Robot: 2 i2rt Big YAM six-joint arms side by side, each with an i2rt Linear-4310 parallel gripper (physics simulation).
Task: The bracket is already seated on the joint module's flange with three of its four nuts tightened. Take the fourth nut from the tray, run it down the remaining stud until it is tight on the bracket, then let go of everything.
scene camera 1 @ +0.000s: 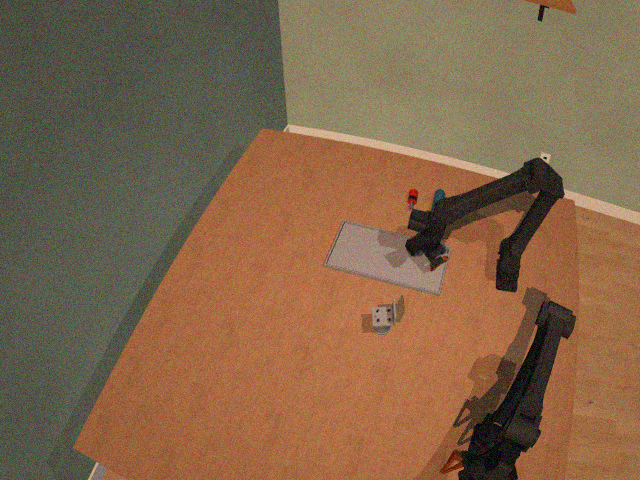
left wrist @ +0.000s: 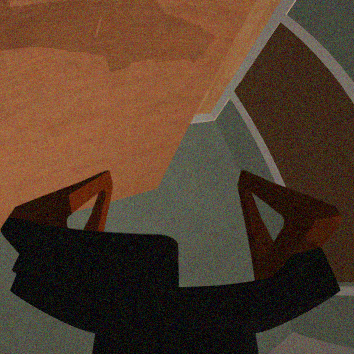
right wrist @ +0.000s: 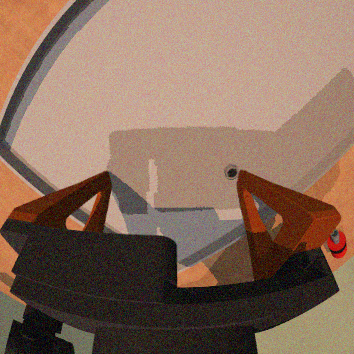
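Seen in the pictures: left gripper, fingertip midpoint: (left wrist: 174,177); right gripper, fingertip midpoint: (scene camera 1: 424,260) (right wrist: 173,177); left arm's base, origin of the base link: (scene camera 1: 482,443); right arm's base, origin of the base link: (scene camera 1: 506,278).
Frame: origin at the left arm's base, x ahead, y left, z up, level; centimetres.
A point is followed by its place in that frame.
Note:
The nut (right wrist: 231,172) @[x 40.7, y -65.6, z 0.9 cm], a small dark-centred ring, lies on the floor of the tray (scene camera 1: 361,248) @[x 60.9, y -61.4, z 0.4 cm] (right wrist: 200,60) @[x 43.7, y -58.3, z 0.4 cm]. In the right wrist view it sits inside the finger gap, close beside the right-hand fingertip and well off the middle. My right gripper (right wrist: 173,177) @[x 37.4, y -63.1, z 0.7 cm] (scene camera 1: 439,263) is open over the tray and holds nothing. The pale bracket (scene camera 1: 383,316) @[x 44.4, y -32.5, z 6.5 cm] sits on the joint module (scene camera 1: 381,331) @[x 43.8, y -29.7, z 1.7 cm] below the tray in the scene view; its nuts are too small to tell apart from the dark spots. My left gripper (left wrist: 174,177) @[x 12.7, y 23.7, z 27.2 cm] is open and empty, far from the tray and bracket.
A red-handled screwdriver (scene camera 1: 413,196) @[x 48.7, y -90.8, z 3.5 cm] (right wrist: 337,245) @[x 48.5, y -89.5, z 2.6 cm] and a blue tool (scene camera 1: 438,195) @[x 38.9, y -94.6, z 4.1 cm] lie behind the tray, the blue one partly covered by the right arm. The left arm (scene camera 1: 527,382) @[x 2.4, y -1.0, z 44.5 cm] reaches along the lower right of the table (scene camera 1: 258,335) @[x 80.8, y -15.9, z 0.0 cm].

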